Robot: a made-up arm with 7 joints. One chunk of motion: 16 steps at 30 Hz.
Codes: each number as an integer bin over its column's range. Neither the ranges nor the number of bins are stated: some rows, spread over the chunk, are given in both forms.
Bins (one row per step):
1: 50 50 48 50 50 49 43
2: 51 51 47 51 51 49 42
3: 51 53 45 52 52 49 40
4: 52 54 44 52 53 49 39
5: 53 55 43 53 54 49 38
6: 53 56 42 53 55 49 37
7: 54 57 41 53 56 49 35
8: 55 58 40 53 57 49 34
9: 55 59 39 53 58 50 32
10: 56 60 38 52 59 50 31
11: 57 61 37 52 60 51 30
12: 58 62 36 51 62 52 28
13: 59 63 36 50 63 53 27
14: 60 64 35 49 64 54 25
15: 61 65 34 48 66 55 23
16: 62 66 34 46 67 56 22
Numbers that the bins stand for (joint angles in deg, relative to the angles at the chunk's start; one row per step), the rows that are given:
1: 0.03 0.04 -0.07 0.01 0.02 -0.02 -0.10
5: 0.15 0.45 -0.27 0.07 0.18 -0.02 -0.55
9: 0.23 0.77 -0.43 0.07 0.35 0.03 -1.10
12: 0.35 1.02 -0.56 0.03 0.51 0.11 -1.47
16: 0.52 1.34 -0.64 -0.07 0.72 0.27 -2.01
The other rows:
2: 0.07 0.12 -0.11 0.03 0.06 -0.02 -0.19
3: 0.07 0.28 -0.19 0.05 0.10 -0.02 -0.37
4: 0.11 0.37 -0.23 0.05 0.14 -0.02 -0.46
6: 0.15 0.53 -0.31 0.07 0.23 -0.02 -0.65
7: 0.19 0.61 -0.35 0.07 0.27 -0.02 -0.83
8: 0.23 0.69 -0.39 0.07 0.31 -0.02 -0.92
10: 0.27 0.85 -0.48 0.05 0.39 0.03 -1.19
11: 0.31 0.94 -0.52 0.05 0.43 0.07 -1.28
13: 0.39 1.10 -0.56 0.01 0.55 0.15 -1.56
14: 0.43 1.18 -0.60 -0.01 0.59 0.19 -1.74
15: 0.48 1.26 -0.64 -0.03 0.68 0.23 -1.92

